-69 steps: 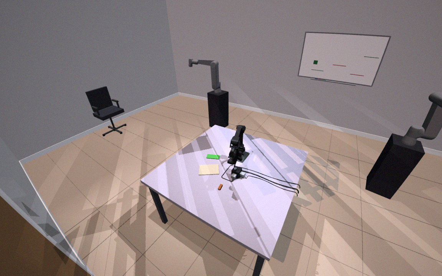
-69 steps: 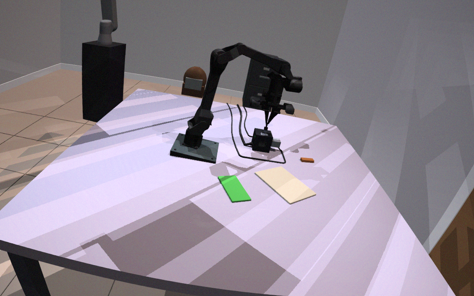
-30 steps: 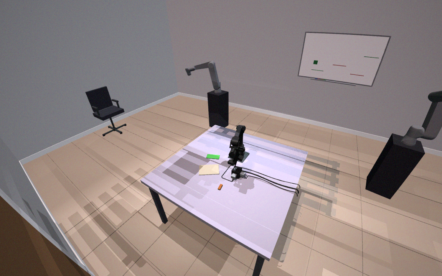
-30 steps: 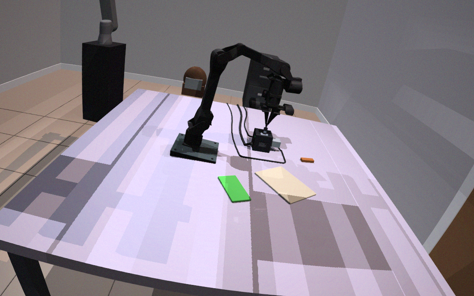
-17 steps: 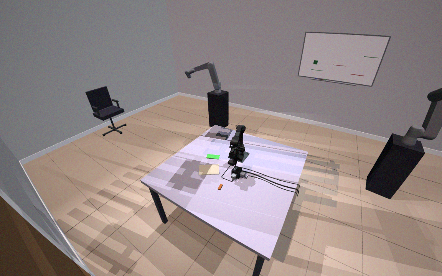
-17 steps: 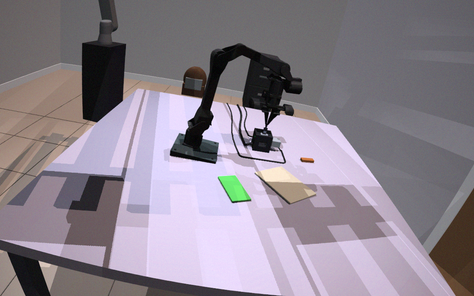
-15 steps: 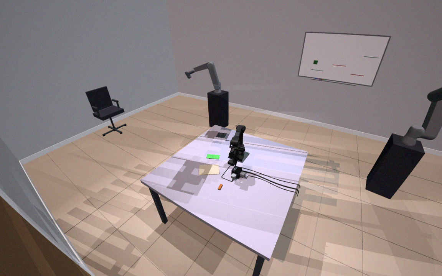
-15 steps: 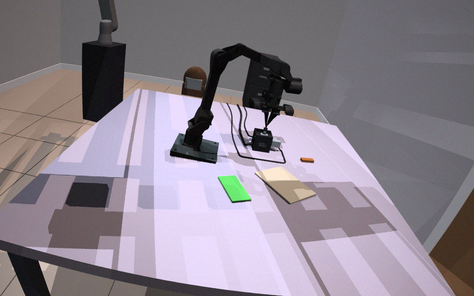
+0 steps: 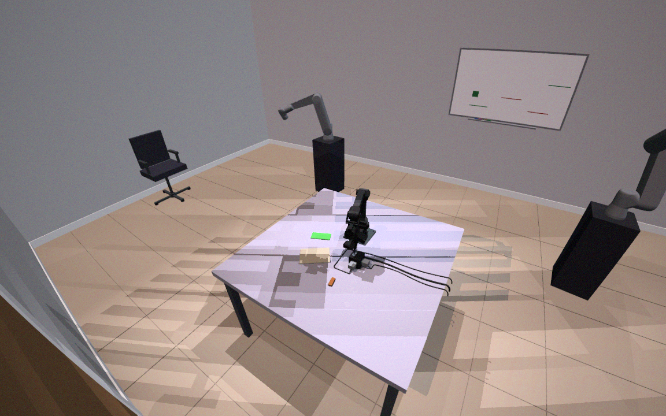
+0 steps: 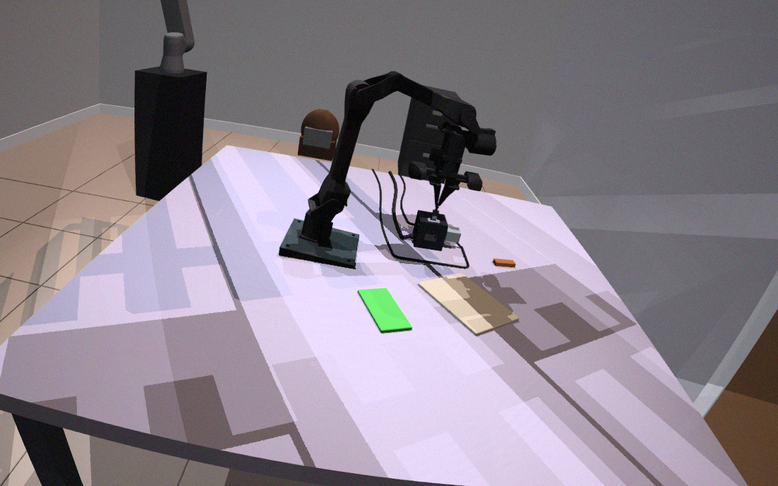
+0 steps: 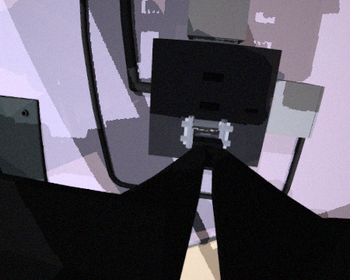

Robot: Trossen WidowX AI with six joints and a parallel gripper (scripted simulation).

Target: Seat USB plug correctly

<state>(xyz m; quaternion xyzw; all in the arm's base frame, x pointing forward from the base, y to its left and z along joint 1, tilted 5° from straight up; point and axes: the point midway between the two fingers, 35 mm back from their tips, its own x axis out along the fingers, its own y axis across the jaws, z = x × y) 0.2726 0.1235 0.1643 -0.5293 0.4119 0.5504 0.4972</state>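
My gripper tip is 2 cm above the USB plug. Round my gripper tip: beige card (25 cm to the right, 12 cm below, 11 cm ahead); small orange block (22 cm ahead, 11 cm below, 1 cm to the right); USB socket (5 cm below).
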